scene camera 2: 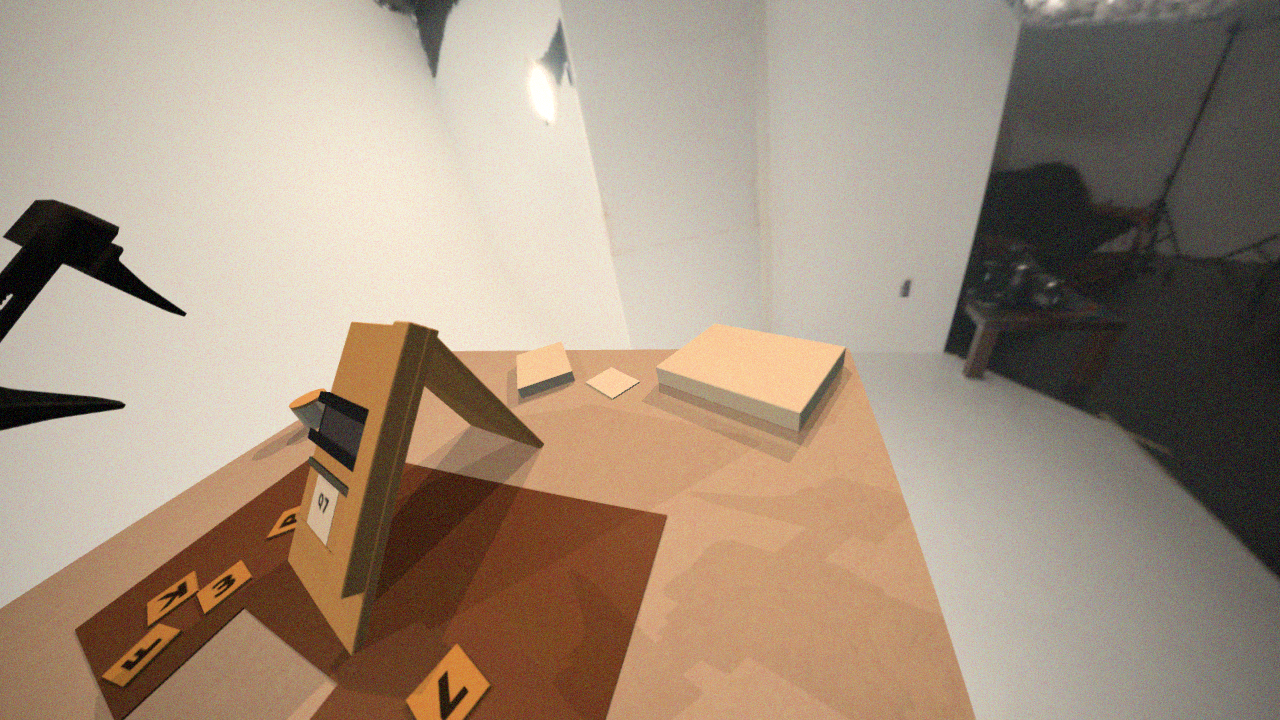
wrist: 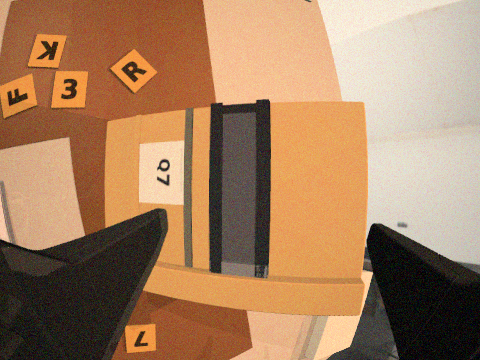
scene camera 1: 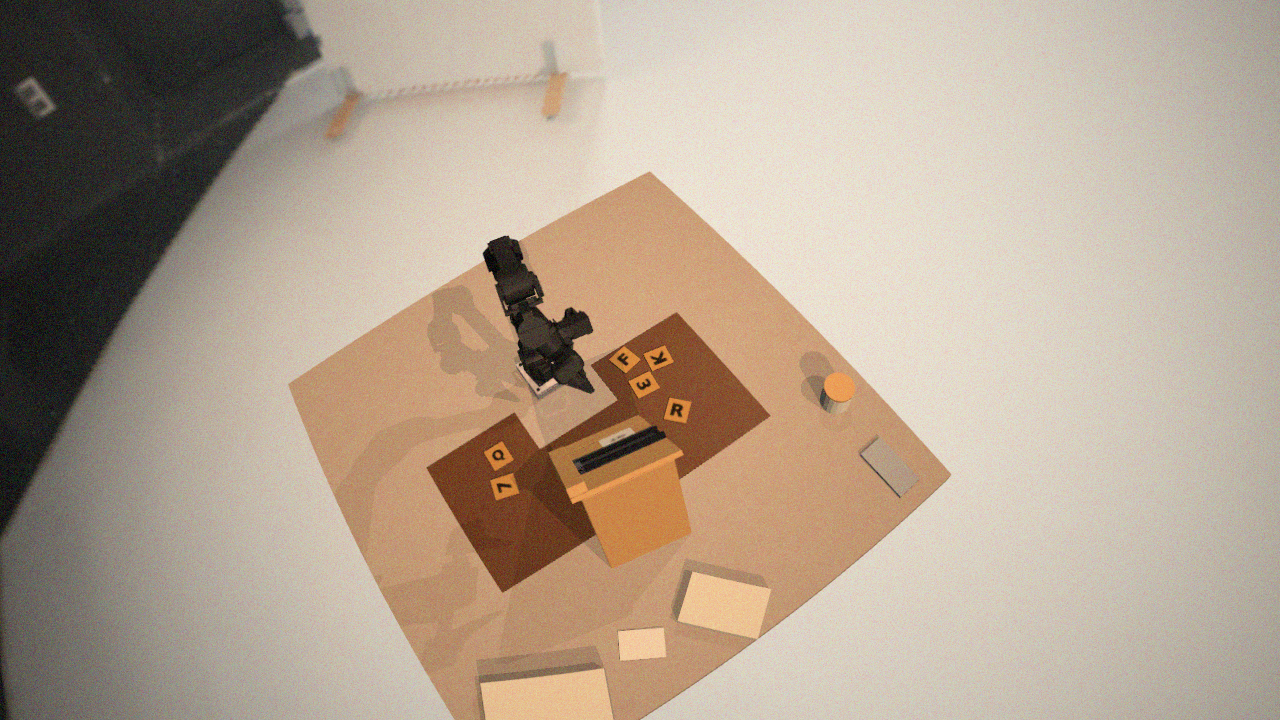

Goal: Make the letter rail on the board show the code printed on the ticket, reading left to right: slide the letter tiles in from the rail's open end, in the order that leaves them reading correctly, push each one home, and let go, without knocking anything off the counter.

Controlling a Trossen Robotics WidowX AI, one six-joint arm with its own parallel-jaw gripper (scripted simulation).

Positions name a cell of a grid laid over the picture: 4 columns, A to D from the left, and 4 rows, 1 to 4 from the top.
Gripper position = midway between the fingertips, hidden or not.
my gripper: scene camera 2 A2; wrist C3; scene camera 1 B3
small card: scene camera 2 B3; scene camera 1 B4; not seen in the wrist view (hidden by an orange slanted board)
